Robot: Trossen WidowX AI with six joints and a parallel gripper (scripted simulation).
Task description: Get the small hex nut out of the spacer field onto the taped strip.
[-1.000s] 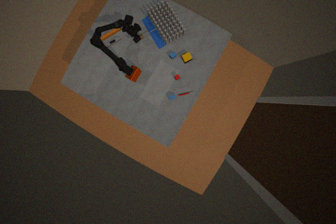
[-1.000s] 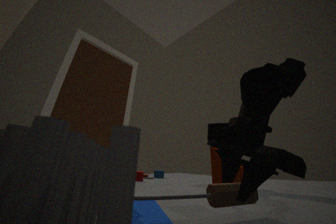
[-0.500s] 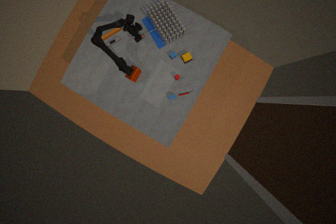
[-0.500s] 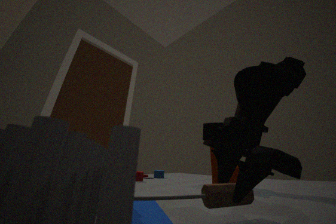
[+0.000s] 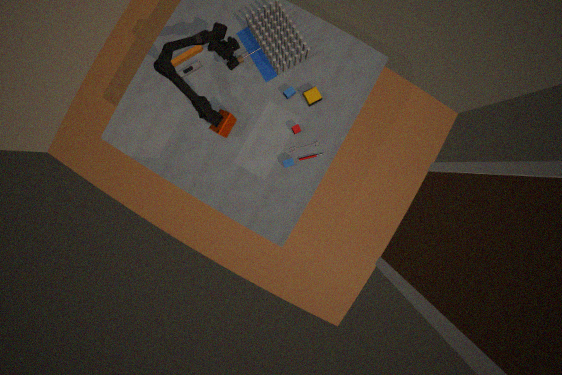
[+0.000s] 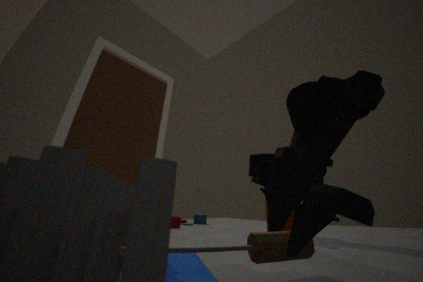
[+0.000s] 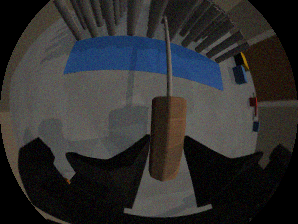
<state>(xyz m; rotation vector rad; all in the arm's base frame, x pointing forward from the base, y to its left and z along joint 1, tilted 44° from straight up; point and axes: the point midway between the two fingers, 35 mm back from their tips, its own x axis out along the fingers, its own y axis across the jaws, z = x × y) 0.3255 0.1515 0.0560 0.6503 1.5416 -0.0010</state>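
The blue taped strip lies 12 cm ahead of my gripper tip, 6 cm to the right of it and 3 cm below it. Round my gripper tip: orange bar: 12 cm behind, 29 cm to the left, 2 cm below; then pale tool: 19 cm behind, 22 cm to the left, 2 cm below; then hook tool: 10 cm ahead, 5 cm to the right.
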